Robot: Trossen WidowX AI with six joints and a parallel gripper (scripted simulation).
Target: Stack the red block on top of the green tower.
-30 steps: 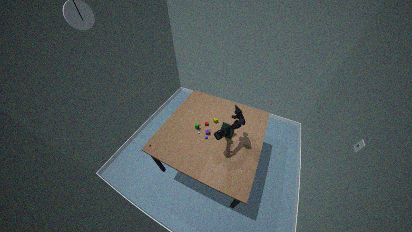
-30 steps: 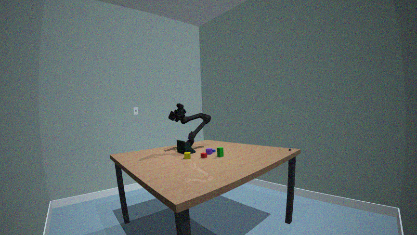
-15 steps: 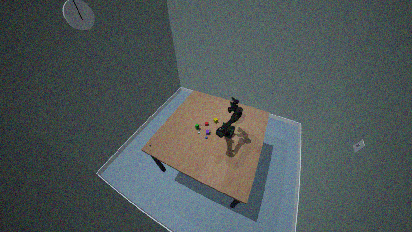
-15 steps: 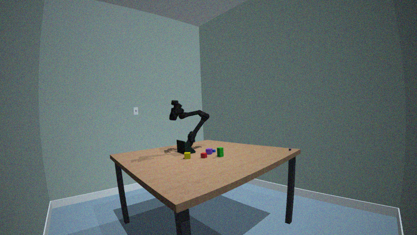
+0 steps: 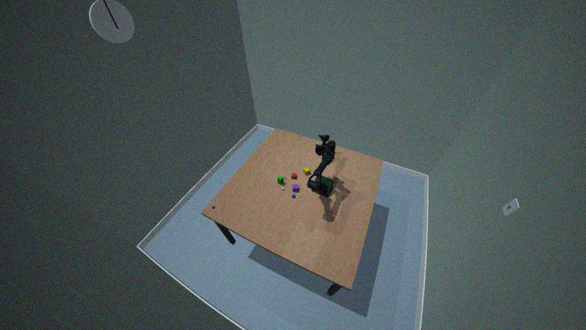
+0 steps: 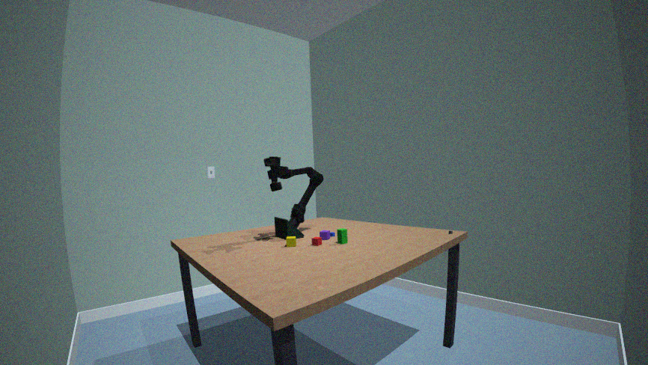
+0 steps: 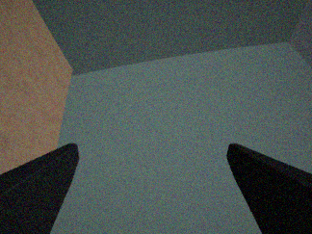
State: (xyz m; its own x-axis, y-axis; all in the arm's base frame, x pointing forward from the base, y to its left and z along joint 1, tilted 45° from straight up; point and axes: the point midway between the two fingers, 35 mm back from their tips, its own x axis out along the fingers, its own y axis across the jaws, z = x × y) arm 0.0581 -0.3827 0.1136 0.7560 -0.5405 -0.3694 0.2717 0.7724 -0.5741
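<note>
My gripper tip is now 160 mm short of the red block, 150 mm to the right of it and 370 mm above it. Round my gripper tip: purple block: 100 mm ahead, 280 mm to the left, 360 mm below; then yellow block: 60 mm ahead, 50 mm to the left, 360 mm below; then blue piece: 80 mm ahead, 360 mm to the left, 370 mm below.
</note>
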